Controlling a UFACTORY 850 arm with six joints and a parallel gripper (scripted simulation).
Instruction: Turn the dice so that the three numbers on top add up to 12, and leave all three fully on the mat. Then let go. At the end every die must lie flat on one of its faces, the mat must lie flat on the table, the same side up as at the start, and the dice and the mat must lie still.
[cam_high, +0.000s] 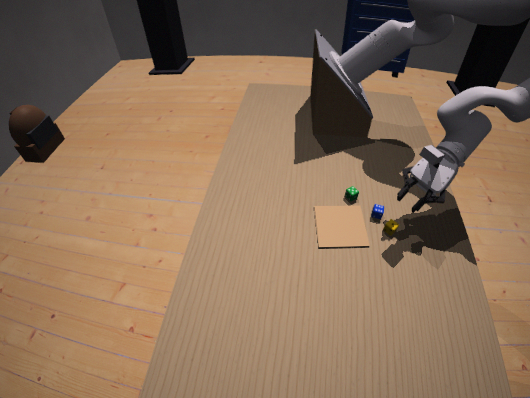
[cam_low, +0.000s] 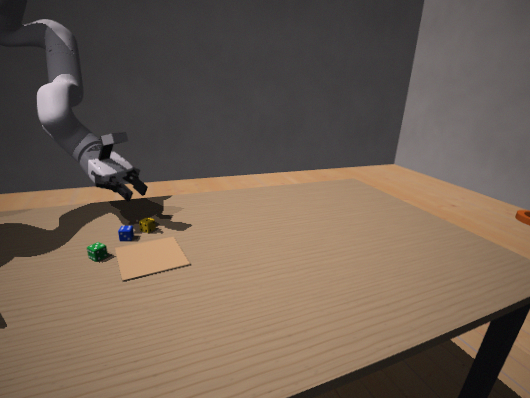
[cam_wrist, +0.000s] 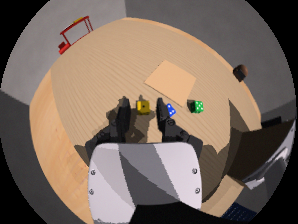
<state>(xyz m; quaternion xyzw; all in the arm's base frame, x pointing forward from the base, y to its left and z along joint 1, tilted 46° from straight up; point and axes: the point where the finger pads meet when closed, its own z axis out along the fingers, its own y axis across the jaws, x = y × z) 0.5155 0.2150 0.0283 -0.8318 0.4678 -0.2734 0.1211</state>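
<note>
Now: hand 90 mm above the yellow die, 30 mm to the left of it and 30 mm short of it. The rest, counted from my hand: tan mat: 170 mm to the right, 110 mm below, 30 mm ahead; blue die: 90 mm below, 60 mm to the right, 30 mm behind; green die: 140 mm to the right, 90 mm below, 80 mm behind.
</note>
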